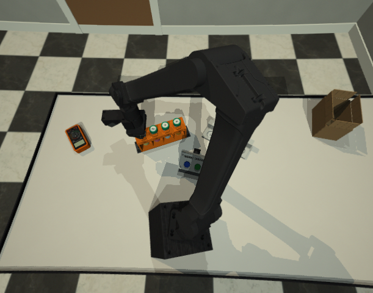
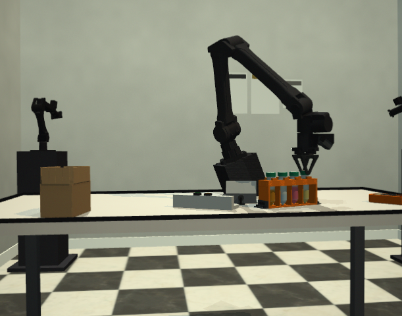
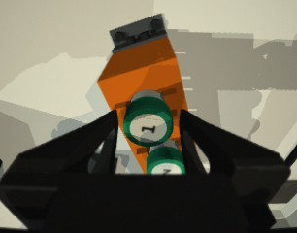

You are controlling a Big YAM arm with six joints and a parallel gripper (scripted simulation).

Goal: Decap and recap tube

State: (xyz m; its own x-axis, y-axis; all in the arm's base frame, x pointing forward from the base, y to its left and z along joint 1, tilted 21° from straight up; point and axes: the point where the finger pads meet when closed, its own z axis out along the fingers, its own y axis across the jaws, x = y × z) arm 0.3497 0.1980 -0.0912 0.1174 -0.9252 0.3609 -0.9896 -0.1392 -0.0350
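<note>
Right now my hand is right at the cap. Also, from my hand: key housing 220 mm to the right, 90 mm behind, 70 mm below; then green key 240 mm to the right, 120 mm behind, 50 mm below; then blue key 200 mm to the right, 110 mm behind, 50 mm below.
</note>
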